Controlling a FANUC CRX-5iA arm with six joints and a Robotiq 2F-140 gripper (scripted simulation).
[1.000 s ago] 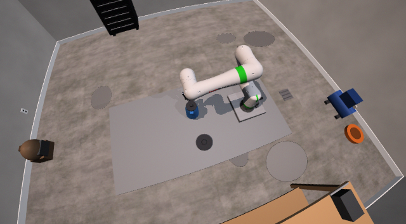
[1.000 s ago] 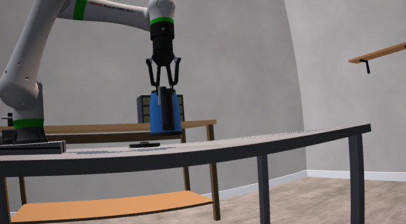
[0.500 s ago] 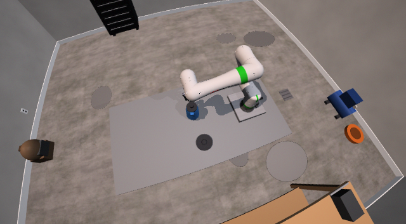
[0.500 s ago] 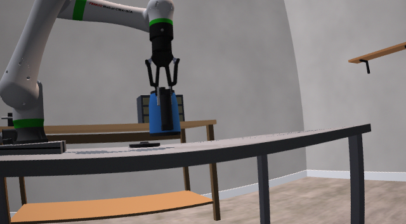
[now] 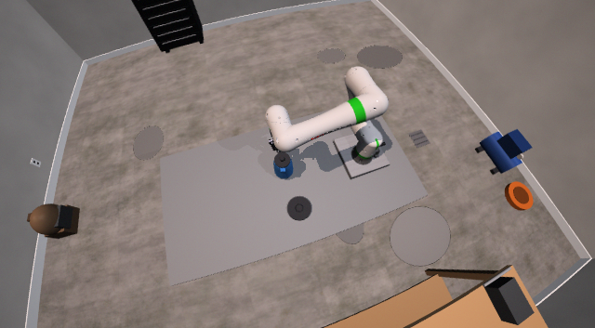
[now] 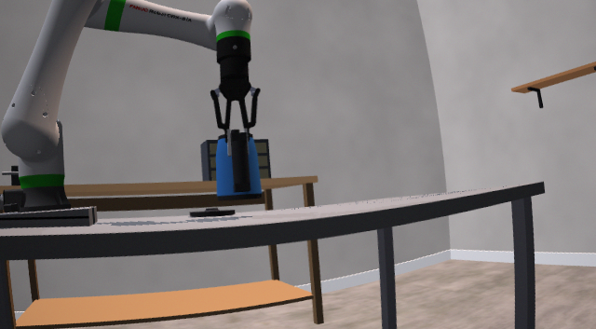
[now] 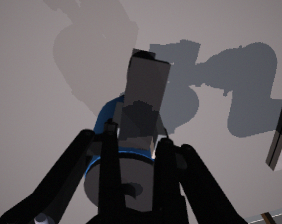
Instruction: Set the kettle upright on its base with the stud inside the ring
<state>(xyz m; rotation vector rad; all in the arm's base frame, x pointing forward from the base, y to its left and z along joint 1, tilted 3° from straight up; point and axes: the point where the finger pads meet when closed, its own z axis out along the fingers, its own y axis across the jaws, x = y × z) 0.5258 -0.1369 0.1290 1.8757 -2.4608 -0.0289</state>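
My hand is 5 cm above the blue kettle, 3 cm to the right of it and 1 cm short of it. Also, from my hand: round black base (32 cm to the left, 18 cm below, 1 cm ahead).
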